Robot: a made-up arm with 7 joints. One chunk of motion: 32 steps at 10 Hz.
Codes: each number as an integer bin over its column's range. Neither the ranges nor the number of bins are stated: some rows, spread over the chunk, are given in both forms.
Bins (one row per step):
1: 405 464 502 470 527 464
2: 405 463 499 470 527 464
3: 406 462 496 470 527 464
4: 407 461 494 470 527 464
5: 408 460 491 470 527 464
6: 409 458 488 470 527 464
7: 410 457 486 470 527 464
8: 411 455 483 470 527 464
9: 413 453 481 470 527 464
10: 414 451 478 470 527 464
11: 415 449 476 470 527 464
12: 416 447 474 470 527 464
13: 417 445 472 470 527 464
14: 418 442 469 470 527 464
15: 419 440 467 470 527 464
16: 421 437 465 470 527 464
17: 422 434 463 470 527 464
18: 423 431 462 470 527 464
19: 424 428 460 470 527 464
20: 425 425 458 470 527 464
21: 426 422 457 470 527 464
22: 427 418 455 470 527 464
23: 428 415 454 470 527 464
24: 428 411 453 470 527 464
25: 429 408 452 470 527 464
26: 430 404 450 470 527 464
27: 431 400 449 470 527 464
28: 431 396 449 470 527 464
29: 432 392 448 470 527 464
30: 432 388 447 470 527 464
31: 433 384 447 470 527 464
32: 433 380 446 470 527 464
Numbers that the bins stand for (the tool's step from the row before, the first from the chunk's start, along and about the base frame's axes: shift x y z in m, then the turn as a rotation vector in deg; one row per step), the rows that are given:
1: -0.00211 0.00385 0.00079 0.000 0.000 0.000
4: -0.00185 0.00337 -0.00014 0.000 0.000 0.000
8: -0.00134 0.00242 -0.00143 0.000 0.000 0.000
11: -0.00083 0.00146 -0.00225 0.000 0.000 0.000
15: -0.00031 0.00003 -0.00331 0.000 0.000 0.000
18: 0.00020 -0.00140 -0.00389 0.000 0.000 0.000
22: 0.00071 -0.00347 -0.00471 0.000 0.000 0.000
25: 0.00097 -0.00506 -0.00506 0.000 0.000 0.000
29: 0.00135 -0.00761 -0.00553 0.000 0.000 0.000
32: 0.00148 -0.00952 -0.00577 0.000 0.000 0.000
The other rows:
2: -0.00211 0.00369 0.00044 0.000 0.000 0.000
3: -0.00198 0.00353 0.00009 0.000 0.000 0.000
5: -0.00172 0.00321 -0.00050 0.000 0.000 0.000
6: -0.00160 0.00289 -0.00085 0.000 0.000 0.000
7: -0.00147 0.00274 -0.00108 0.000 0.000 0.000
9: -0.00108 0.00210 -0.00167 0.000 0.000 0.000
10: -0.00095 0.00178 -0.00202 0.000 0.000 0.000
12: -0.00070 0.00114 -0.00249 0.000 0.000 0.000
13: -0.00057 0.00083 -0.00272 0.000 0.000 0.000
14: -0.00044 0.00035 -0.00307 0.000 0.000 0.000
16: -0.00006 -0.00045 -0.00354 0.000 0.000 0.000
17: 0.00007 -0.00092 -0.00377 0.000 0.000 0.000
19: 0.00033 -0.00188 -0.00413 0.000 0.000 0.000
20: 0.00045 -0.00236 -0.00436 0.000 0.000 0.000
21: 0.00058 -0.00283 -0.00448 0.000 0.000 0.000
23: 0.00084 -0.00395 -0.00483 0.000 0.000 0.000
24: 0.00084 -0.00459 -0.00495 0.000 0.000 0.000
26: 0.00110 -0.00570 -0.00530 0.000 0.000 0.000
27: 0.00122 -0.00634 -0.00541 0.000 0.000 0.000
28: 0.00122 -0.00697 -0.00541 0.000 0.000 0.000
30: 0.00135 -0.00825 -0.00565 0.000 0.000 0.000
31: 0.00148 -0.00888 -0.00565 0.000 0.000 0.000

